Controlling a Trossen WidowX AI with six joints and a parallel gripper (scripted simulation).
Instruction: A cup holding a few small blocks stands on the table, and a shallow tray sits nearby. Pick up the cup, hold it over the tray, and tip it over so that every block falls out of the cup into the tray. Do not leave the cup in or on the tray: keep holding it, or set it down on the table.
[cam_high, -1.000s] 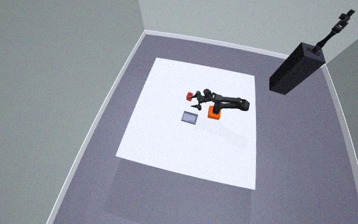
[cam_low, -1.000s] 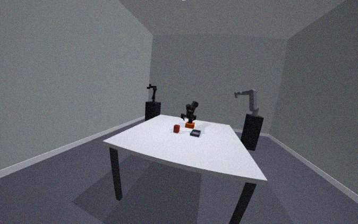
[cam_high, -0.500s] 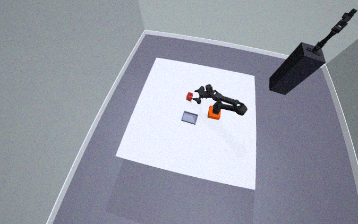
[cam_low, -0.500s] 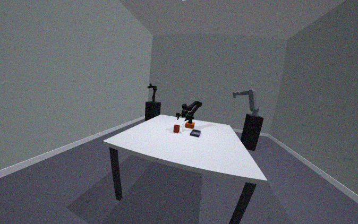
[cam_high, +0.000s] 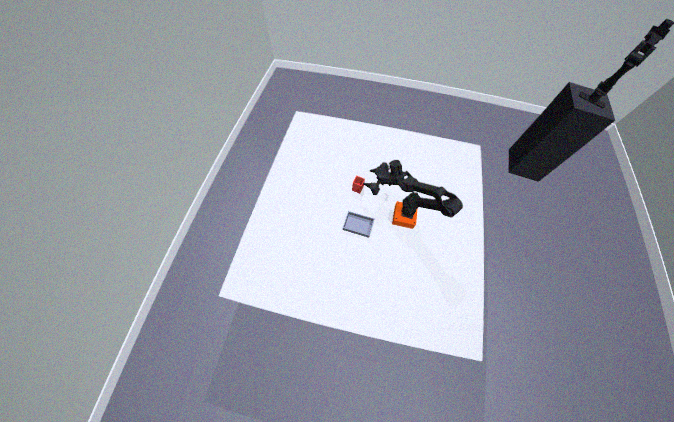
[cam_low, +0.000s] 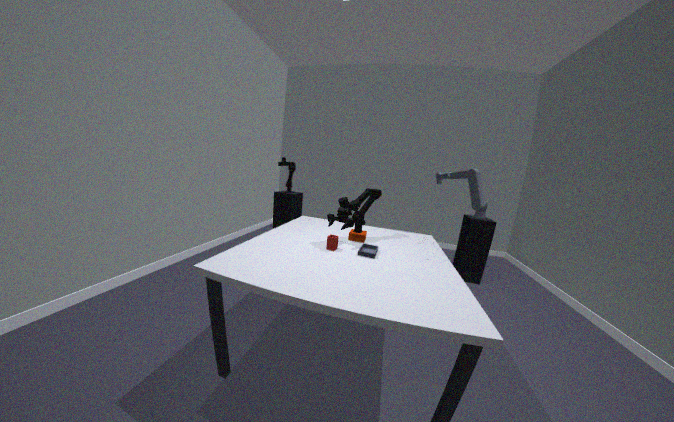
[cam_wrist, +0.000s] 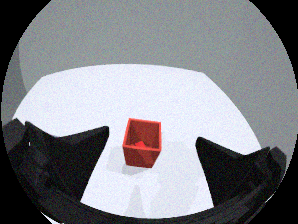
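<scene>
Now: the red block 9 cm below my gripper tip, 3 cm ahead of it and 1 cm to the left of it. From my gripper tip the other things lie so: red square cup: 11 cm below, 4 cm ahead, 1 cm to the left.
</scene>
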